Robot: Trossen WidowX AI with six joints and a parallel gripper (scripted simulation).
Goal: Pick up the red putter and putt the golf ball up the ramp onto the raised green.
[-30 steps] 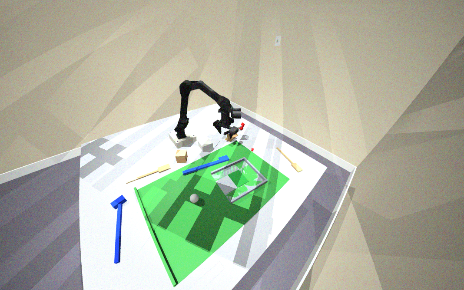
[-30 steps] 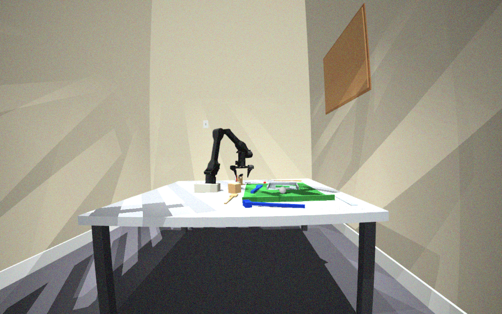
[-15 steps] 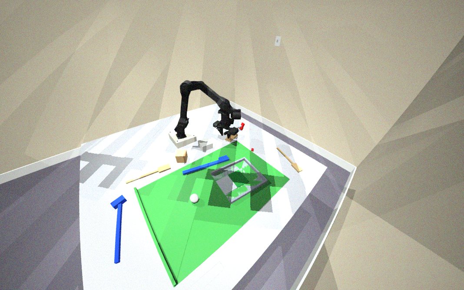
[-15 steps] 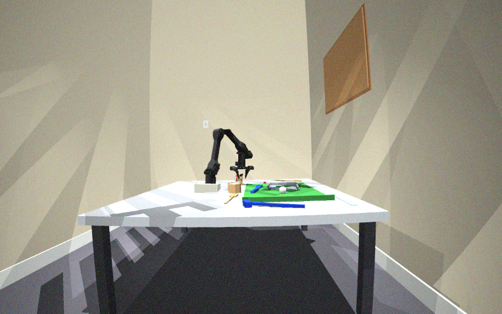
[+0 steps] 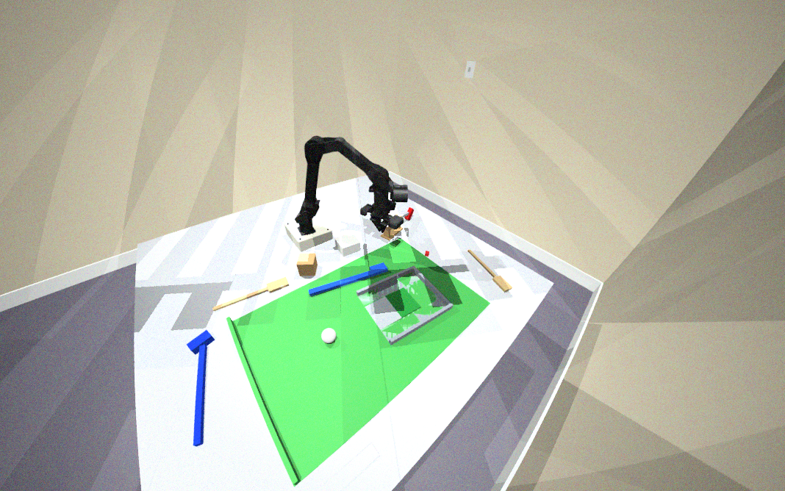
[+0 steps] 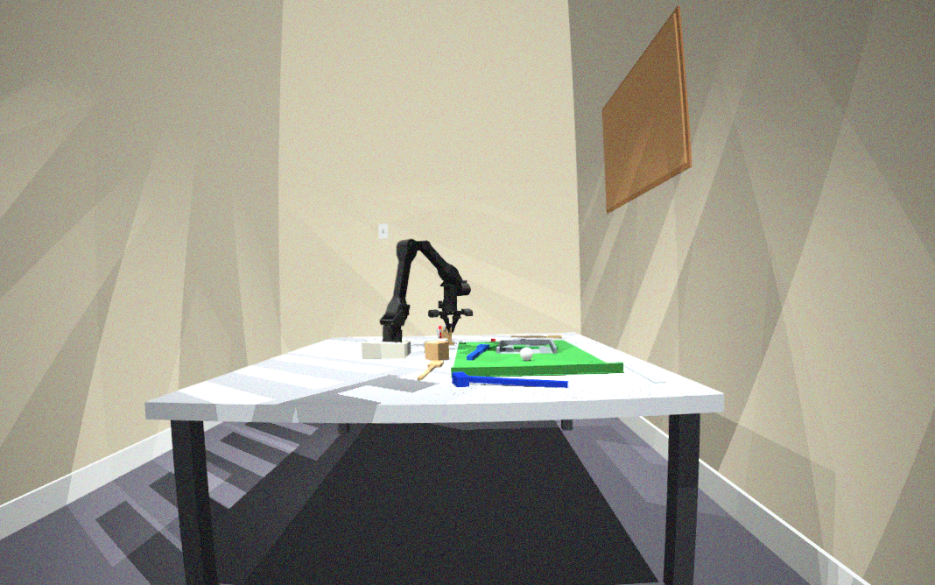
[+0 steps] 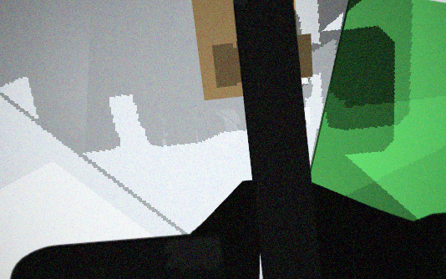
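Now: the wooden cube 34 cm to the right of my gripper tip, 3 cm below it and 1 cm ahead of it. From my gripper tip the other things lie so: green mat (30 cm ahead, 25 cm to the right, 6 cm below); then small red marker (18 cm ahead, 12 cm to the left, 5 cm below); then white block (15 cm to the right, 3 cm below, 3 cm behind).
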